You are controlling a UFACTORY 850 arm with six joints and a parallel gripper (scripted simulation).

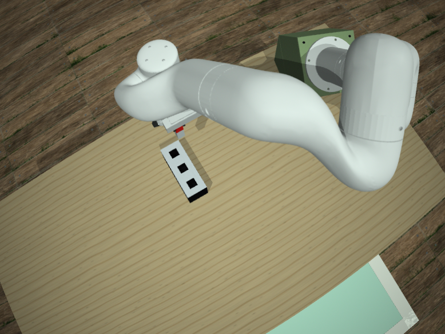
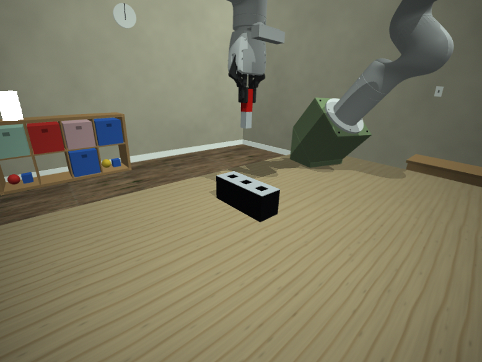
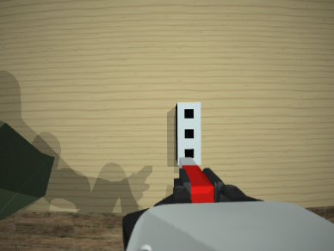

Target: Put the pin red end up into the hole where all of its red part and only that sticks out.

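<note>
My gripper is now 40 mm short of the block, 40 mm to the right of it and 270 mm above it. Round my hand: pin (10 mm below).
</note>
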